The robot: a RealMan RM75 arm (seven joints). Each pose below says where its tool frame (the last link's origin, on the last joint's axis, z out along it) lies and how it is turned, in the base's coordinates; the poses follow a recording.
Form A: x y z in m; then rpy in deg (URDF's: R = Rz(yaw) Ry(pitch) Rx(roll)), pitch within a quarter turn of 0, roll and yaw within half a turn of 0.
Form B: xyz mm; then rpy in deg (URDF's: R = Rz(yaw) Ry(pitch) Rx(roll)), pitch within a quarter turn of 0, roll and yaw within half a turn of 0. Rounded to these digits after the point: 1 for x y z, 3 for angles.
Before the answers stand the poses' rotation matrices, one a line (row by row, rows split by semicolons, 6 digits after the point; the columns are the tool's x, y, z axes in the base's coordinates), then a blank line. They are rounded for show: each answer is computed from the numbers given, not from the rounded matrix.
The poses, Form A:
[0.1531 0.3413 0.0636 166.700 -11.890 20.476]
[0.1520 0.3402 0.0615 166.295 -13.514 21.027]
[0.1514 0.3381 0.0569 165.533 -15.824 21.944]
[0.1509 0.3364 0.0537 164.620 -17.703 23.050]
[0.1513 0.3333 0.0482 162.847 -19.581 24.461]
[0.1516 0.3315 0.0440 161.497 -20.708 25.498]
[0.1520 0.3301 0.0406 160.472 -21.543 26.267]
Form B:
0.916719 0.296029 0.268314; 0.342310 -0.928273 -0.145374; 0.206033 0.225114 -0.952299
0.907568 0.296914 0.296922; 0.348873 -0.926701 -0.139687; 0.233683 0.230363 -0.944630
0.892399 0.298664 0.338266; 0.359538 -0.923596 -0.133052; 0.272683 0.240355 -0.931597
0.876590 0.303303 0.373628; 0.372993 -0.918787 -0.129250; 0.304083 0.252660 -0.918529
0.857603 0.305687 0.413610; 0.390127 -0.910684 -0.135853; 0.335139 0.277868 -0.900262
0.844288 0.306939 0.439280; 0.402668 -0.904250 -0.142093; 0.353605 0.296852 -0.887041
0.834097 0.307030 0.458274; 0.411639 -0.899480 -0.146593; 0.367199 0.310916 -0.876639

[153.1 341.3 63.6 166.700 -11.890 20.476]
[152.0 340.2 61.5 166.295 -13.514 21.027]
[151.4 338.1 56.9 165.533 -15.824 21.944]
[150.9 336.4 53.7 164.620 -17.703 23.050]
[151.3 333.3 48.2 162.847 -19.581 24.461]
[151.6 331.5 44.0 161.497 -20.708 25.498]
[152.0 330.1 40.6 160.472 -21.543 26.267]

